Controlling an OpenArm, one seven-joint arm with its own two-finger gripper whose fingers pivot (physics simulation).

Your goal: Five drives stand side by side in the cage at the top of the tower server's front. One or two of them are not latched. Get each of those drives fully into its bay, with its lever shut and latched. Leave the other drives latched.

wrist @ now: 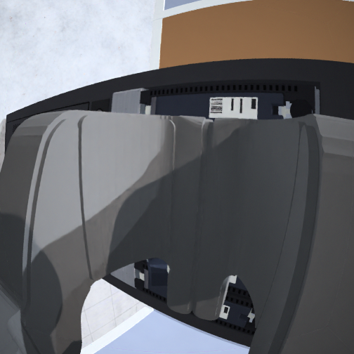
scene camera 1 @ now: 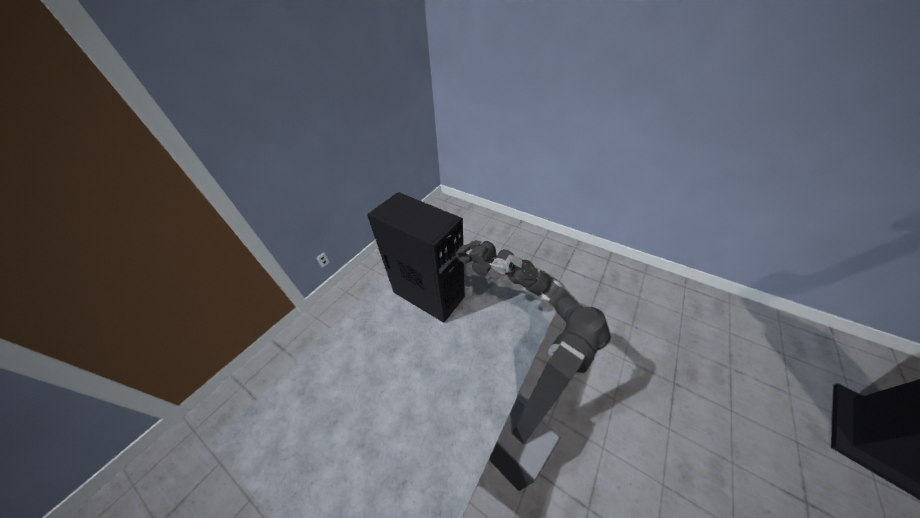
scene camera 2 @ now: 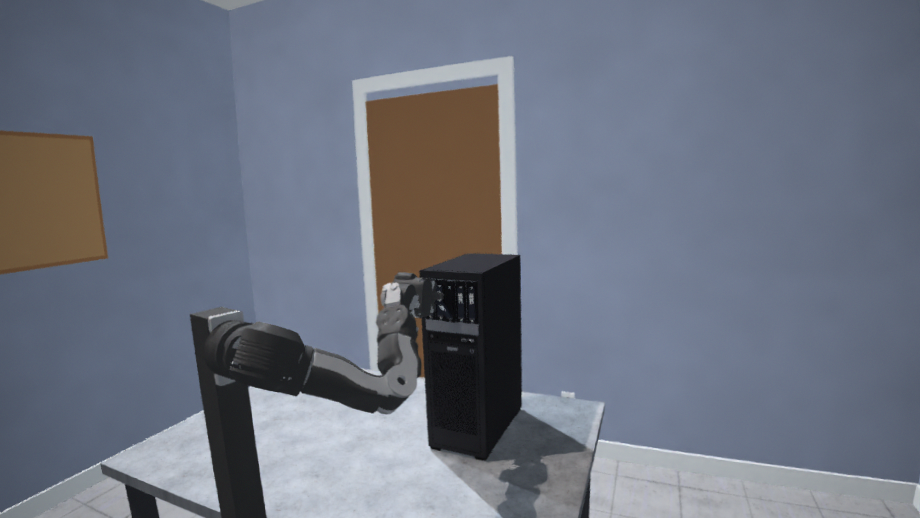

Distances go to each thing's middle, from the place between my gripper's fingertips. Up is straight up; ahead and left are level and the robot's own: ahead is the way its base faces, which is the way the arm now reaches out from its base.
The drive cage [wrist: 128, 101] is 150 mm ahead of my hand, 40 mm below it and 10 mm to the left of it. From my hand the other things lie so: black tower server [scene camera 2: 473, 383]: 220 mm ahead, 210 mm below, 10 mm to the left.
